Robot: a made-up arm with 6 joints.
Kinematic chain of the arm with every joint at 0, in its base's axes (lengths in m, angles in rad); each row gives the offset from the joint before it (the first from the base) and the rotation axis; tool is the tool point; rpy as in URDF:
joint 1: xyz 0 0 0.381 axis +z
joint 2: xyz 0 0 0 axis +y
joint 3: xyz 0.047 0 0.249 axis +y
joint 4: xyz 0.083 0 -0.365 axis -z
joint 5: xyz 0 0 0 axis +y
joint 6: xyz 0.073 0 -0.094 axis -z
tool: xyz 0 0 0 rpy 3.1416 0 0
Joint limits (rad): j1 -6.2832..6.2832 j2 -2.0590..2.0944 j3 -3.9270..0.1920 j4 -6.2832..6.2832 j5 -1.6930..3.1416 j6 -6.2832..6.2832
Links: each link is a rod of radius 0.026 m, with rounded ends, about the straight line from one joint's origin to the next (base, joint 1, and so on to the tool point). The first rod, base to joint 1, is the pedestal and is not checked.
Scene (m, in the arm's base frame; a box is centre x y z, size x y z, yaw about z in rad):
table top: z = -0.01
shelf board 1: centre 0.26 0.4 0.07 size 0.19 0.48 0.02 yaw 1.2
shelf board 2: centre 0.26 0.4 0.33 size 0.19 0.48 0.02 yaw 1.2
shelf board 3: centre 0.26 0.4 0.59 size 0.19 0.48 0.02 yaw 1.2
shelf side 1: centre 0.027 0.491 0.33 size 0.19 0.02 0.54 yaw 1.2
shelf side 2: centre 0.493 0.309 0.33 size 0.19 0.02 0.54 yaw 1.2
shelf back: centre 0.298 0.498 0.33 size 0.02 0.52 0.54 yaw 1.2
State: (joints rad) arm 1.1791 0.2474 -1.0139 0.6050 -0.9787 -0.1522
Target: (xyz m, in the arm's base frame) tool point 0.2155 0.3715 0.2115
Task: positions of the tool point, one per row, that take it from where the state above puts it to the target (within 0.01 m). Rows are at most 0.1 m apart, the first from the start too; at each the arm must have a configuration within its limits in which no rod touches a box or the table.
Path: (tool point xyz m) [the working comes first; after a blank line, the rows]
Joints at the target: 1.2034 0.6529 -0.8070 0.6058 -0.8610 -0.1522
Straight joint move there: touches shelf board 2.

1: 0.2264 0.3597 0.4864
2: 0.2017 0.2957 0.4865
3: 0.1734 0.2317 0.4791
4: 0.1774 0.2501 0.3888
5: 0.1693 0.2418 0.2963
6: 0.1511 0.2059 0.2115
7: 0.1828 0.2906 0.2049
8: 0.2155 0.3715 0.2115

